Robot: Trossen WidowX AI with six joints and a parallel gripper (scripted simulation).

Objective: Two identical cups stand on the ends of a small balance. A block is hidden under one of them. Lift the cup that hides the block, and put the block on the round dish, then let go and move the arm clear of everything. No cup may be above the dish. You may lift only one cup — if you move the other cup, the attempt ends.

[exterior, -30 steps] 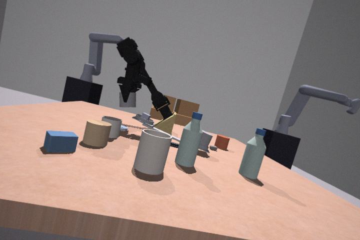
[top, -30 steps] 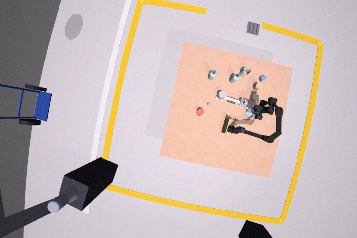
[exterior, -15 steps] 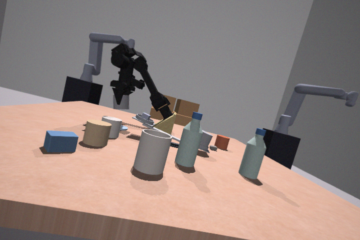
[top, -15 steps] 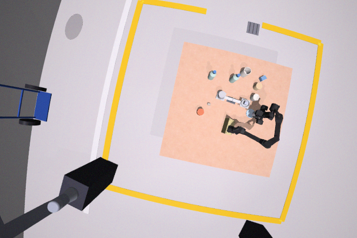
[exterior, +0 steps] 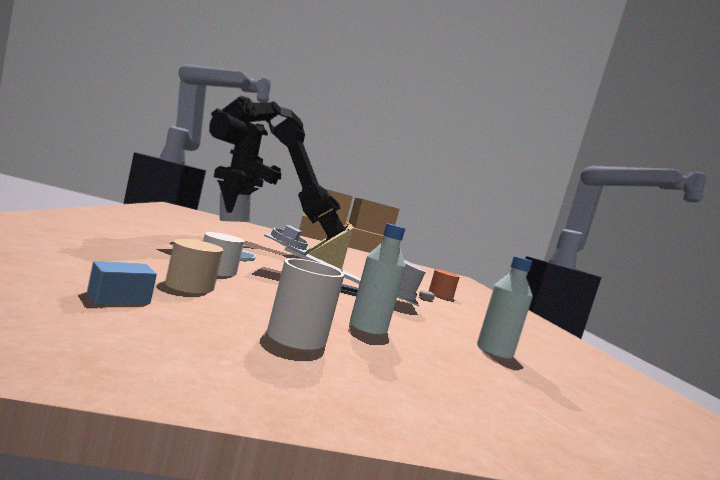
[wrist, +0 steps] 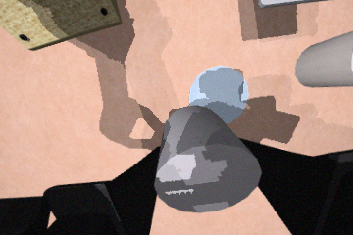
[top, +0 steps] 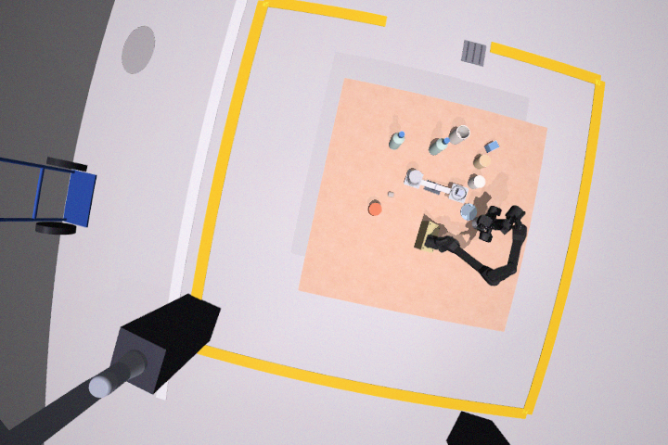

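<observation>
The small block lies 110 mm ahead of my gripper tip and 170 mm to the left of it. Also, from my gripper tip: grey cup (20 mm to the right, 10 mm above); then round pale blue dish (60 mm ahead, 40 mm to the left, 90 mm below); then white cylinder (230 mm ahead, 60 mm to the left, 50 mm below).
</observation>
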